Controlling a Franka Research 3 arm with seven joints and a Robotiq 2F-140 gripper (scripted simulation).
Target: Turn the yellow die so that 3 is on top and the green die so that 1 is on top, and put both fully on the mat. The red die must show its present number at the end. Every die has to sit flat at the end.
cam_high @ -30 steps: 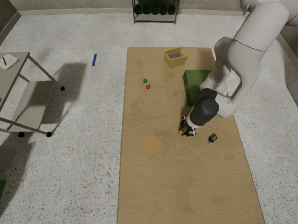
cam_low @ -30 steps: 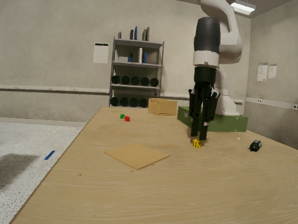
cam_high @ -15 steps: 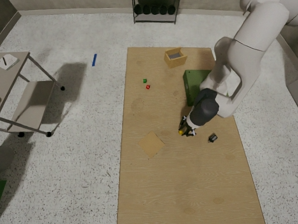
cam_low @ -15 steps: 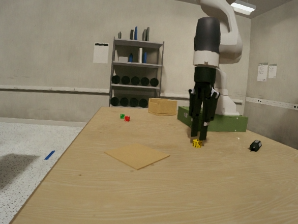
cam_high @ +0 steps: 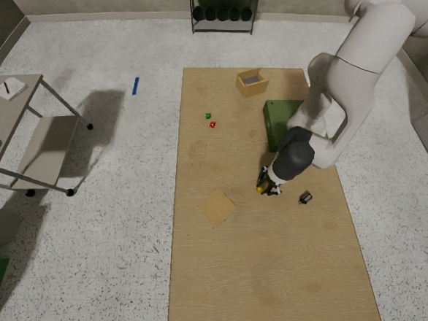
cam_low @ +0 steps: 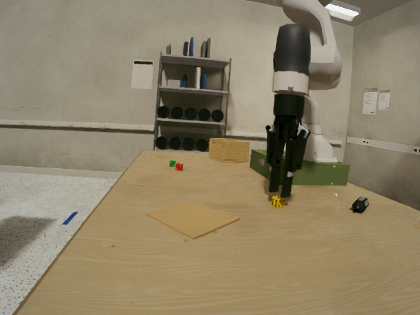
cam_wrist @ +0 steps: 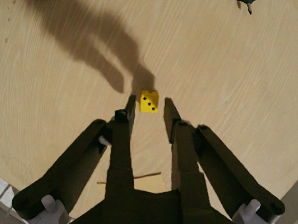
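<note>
Now: the yellow die 50 mm below my hand. Round my hand: black object (230 mm behind, 50 mm to the left, 50 mm below); then tan mat (220 mm ahead, 80 mm to the left, 60 mm below); then red die (400 mm to the right, 250 mm ahead, 50 mm below).
</note>
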